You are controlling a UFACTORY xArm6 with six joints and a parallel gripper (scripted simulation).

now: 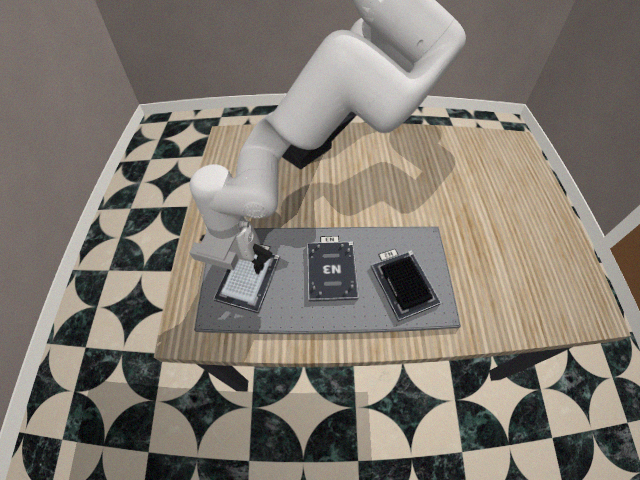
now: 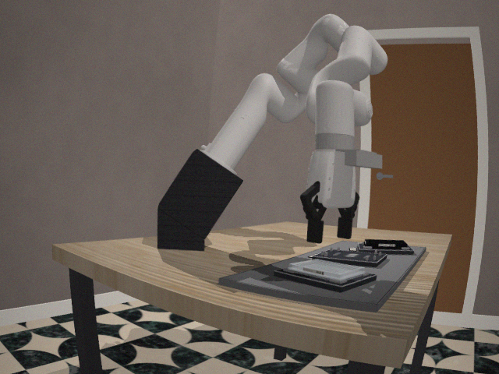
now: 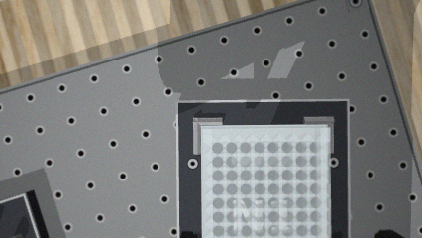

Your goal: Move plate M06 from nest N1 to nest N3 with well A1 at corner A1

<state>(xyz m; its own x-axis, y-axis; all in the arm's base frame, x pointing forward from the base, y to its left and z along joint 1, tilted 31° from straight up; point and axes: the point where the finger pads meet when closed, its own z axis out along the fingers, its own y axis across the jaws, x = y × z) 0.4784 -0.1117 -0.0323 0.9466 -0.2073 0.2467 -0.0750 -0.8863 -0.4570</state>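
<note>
Now: hand 70 mm above the well plate M06. The rest, counted from my hand: nest N3: 60 mm behind, 210 mm to the left, 80 mm below; then black plate M09: 50 mm behind, 400 mm to the left, 70 mm below; then nest N1: 80 mm below.
</note>
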